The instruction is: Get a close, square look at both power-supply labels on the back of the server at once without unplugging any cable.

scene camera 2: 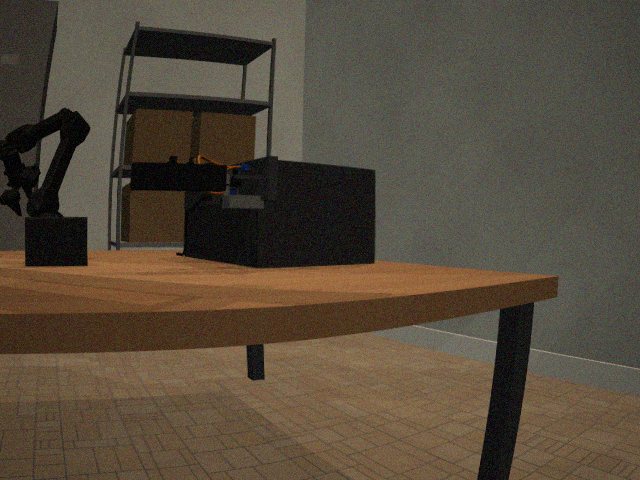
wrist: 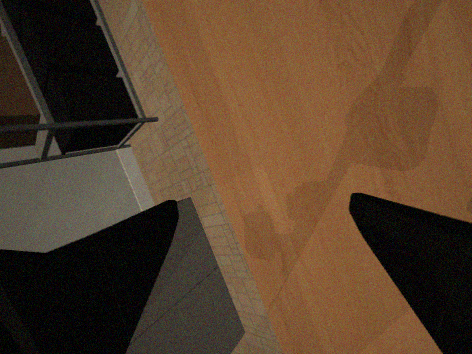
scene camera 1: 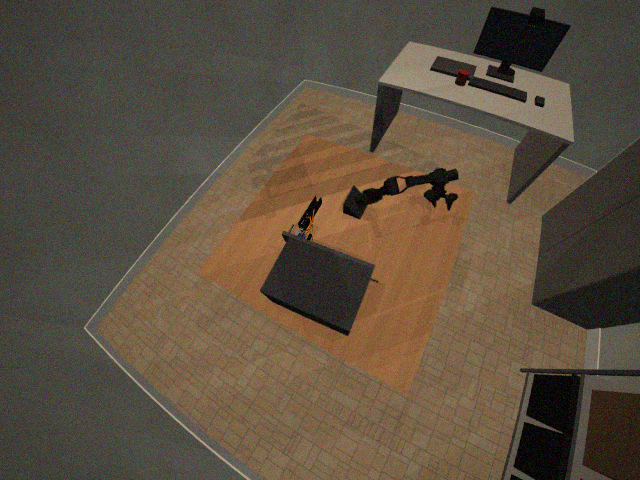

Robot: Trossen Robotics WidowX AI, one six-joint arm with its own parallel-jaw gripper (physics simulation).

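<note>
The server is a large dark box on the wooden table. A black bar-shaped arm sticks out from one end of its back side, with orange cables and small blue parts beside it. The power-supply labels cannot be made out in the scene views, and the server does not show in the wrist view. My gripper is open and empty, above the table near its edge, well apart from the server. In scene camera 2 it is dark at the left edge.
My arm's dark base block stands on the table near the server's back side. A white desk with a monitor and a red mug stands beyond. A shelf unit and a tall dark cabinet stand around the table.
</note>
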